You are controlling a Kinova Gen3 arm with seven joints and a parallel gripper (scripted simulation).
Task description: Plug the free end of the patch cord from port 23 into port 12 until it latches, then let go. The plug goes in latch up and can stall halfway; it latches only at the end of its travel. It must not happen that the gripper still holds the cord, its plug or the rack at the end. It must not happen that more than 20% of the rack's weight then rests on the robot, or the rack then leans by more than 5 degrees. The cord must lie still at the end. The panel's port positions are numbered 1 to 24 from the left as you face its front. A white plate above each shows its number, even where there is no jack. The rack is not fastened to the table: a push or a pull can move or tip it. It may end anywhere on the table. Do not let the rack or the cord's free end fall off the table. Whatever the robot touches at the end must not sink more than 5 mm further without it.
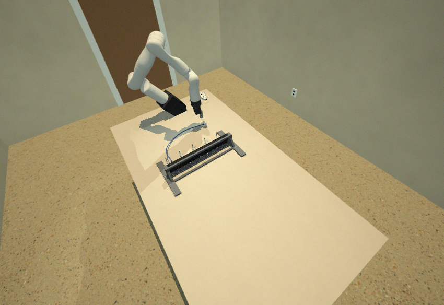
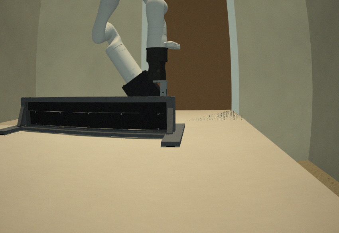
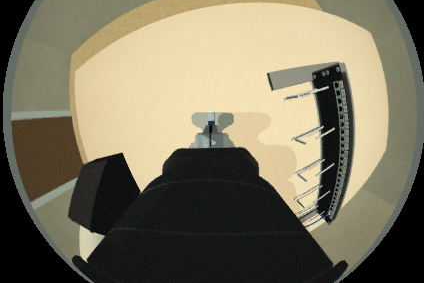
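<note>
The plug is 9 cm below my hand and 2 cm to the left of it.
</note>
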